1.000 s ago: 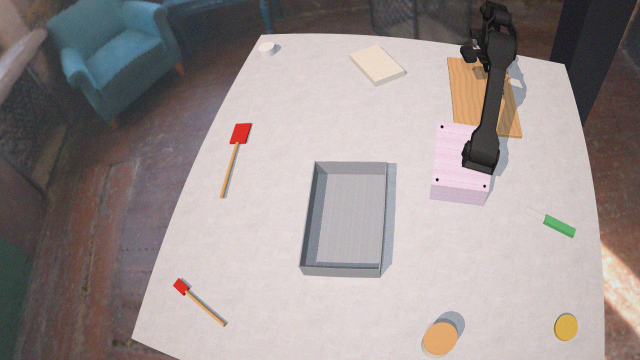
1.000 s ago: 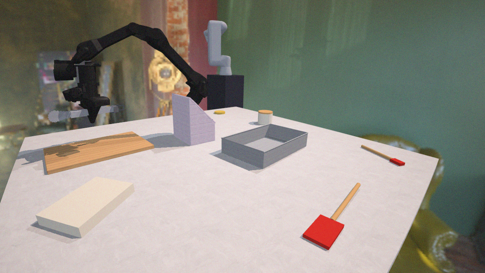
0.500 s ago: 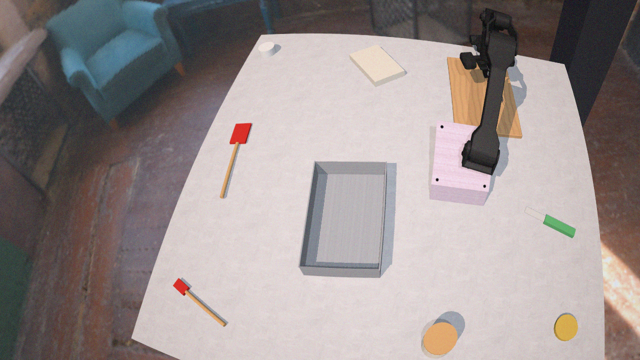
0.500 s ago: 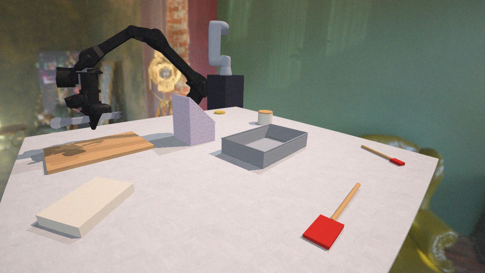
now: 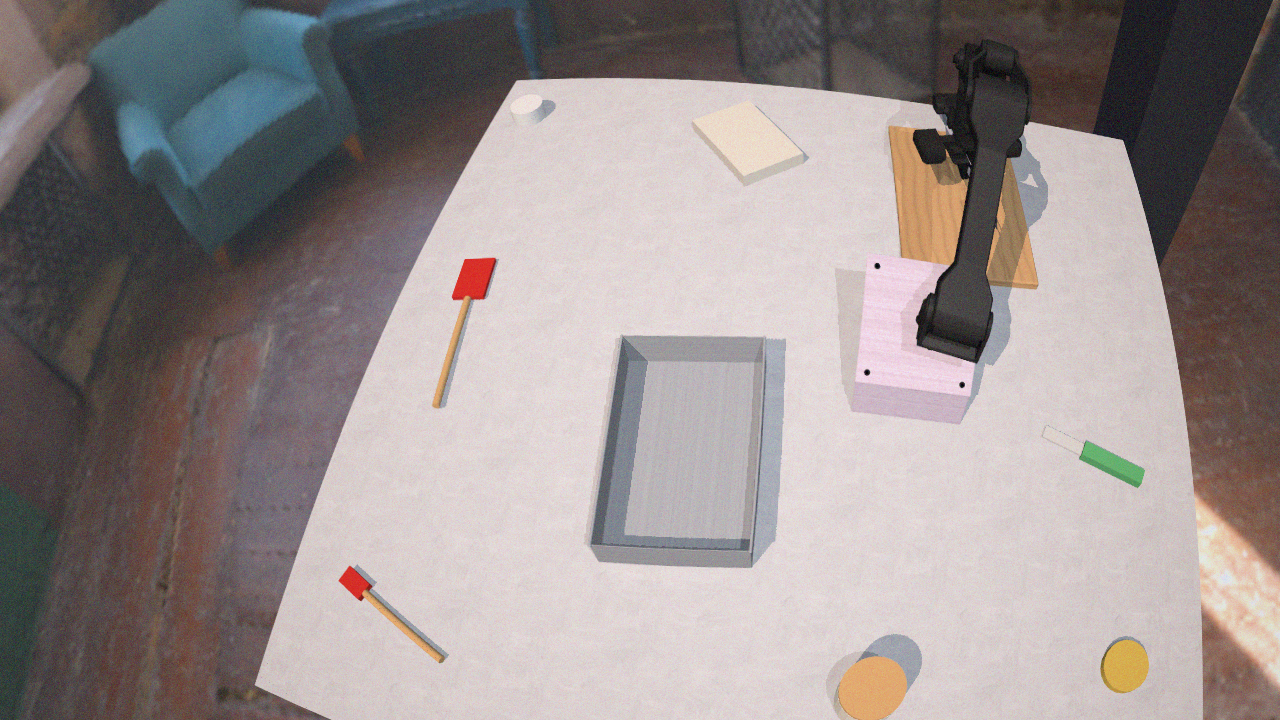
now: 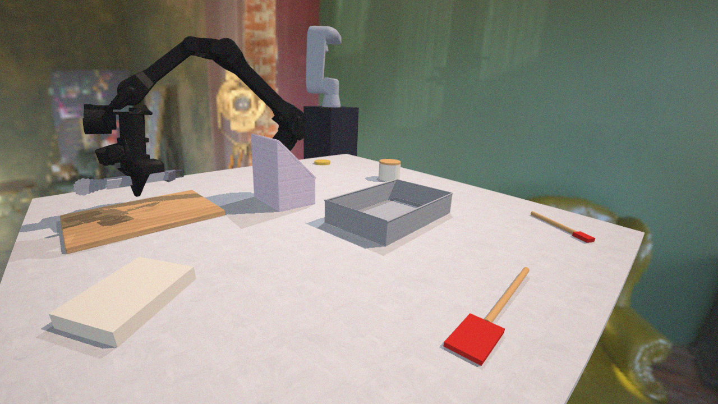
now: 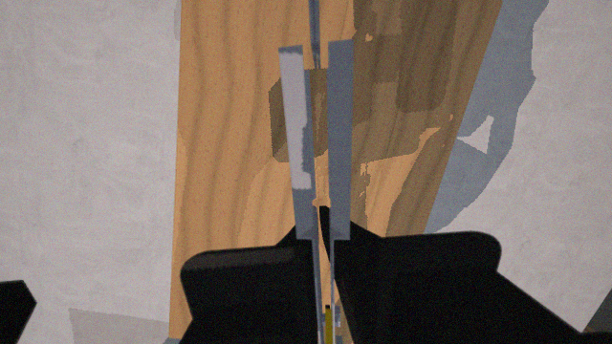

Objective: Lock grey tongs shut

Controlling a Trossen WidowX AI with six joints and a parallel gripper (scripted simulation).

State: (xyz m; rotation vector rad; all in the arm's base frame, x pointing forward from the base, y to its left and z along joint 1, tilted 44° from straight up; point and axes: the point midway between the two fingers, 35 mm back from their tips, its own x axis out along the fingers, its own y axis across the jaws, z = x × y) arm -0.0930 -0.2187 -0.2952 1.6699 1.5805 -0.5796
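Right now my gripper tip is 5 cm above the wooden board. From my gripper tip the other things lie so: green-handled knife (14 cm behind, 49 cm to the left, 5 cm below); grey roasting tin (44 cm ahead, 48 cm to the left, 3 cm below); cream block (38 cm ahead, 13 cm to the right, 5 cm below).
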